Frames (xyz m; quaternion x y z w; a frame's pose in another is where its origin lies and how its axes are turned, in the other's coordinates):
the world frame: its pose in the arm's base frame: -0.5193 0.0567 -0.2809 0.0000 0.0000 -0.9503 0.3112
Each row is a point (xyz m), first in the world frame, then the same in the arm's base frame.
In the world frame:
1: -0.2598 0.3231 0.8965
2: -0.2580 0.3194 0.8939
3: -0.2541 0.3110 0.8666
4: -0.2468 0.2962 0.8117
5: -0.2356 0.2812 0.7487
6: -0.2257 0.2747 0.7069
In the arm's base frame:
1: -0.1187 -0.0501 0.6156
2: -0.1223 -0.0482 0.6130
3: -0.1305 -0.0438 0.5857
4: -0.1451 -0.0361 0.5308
5: -0.1630 -0.0307 0.4678
6: -0.1748 -0.0313 0.4260

